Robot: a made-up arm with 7 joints.
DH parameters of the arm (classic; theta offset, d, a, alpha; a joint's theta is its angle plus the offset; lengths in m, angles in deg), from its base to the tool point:
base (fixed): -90 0.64 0.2 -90
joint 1: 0 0.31 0.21 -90
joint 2: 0 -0.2 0.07 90
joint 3: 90 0.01 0 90
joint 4: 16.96 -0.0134 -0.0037 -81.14
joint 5: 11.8 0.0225 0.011 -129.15
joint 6: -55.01 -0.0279 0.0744 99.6
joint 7: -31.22 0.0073 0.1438 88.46
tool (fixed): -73.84 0.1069 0 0
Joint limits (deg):
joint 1: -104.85..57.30
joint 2: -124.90..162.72
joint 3: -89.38..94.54
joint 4: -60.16..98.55
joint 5: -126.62..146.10
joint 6: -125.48..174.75
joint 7: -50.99..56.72
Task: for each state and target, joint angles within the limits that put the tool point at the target. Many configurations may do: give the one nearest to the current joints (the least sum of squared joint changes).
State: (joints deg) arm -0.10 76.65 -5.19 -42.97 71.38 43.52 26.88
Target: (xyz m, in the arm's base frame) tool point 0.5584 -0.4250 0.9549
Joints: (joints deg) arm -14.72 39.77 9.09 -26.95 91.70 15.59 42.93
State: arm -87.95 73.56 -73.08 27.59 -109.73 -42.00 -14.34
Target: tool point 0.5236 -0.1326 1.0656
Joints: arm -62.32 43.06 -72.61 8.31 -110.71 -44.58 16.70
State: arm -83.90 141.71 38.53 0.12 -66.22 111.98 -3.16
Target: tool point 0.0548 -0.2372 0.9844
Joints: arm -57.18 96.39 51.94 -28.81 -60.18 109.65 -32.43
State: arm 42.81 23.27 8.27 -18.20 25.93 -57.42 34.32
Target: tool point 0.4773 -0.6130 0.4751
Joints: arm 35.09 31.89 12.30 -39.39 27.84 -48.97 17.30
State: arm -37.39 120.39 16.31 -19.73 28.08 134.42 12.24
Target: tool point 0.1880 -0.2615 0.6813
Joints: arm -37.33 123.44 15.50 -22.88 27.06 135.35 15.16
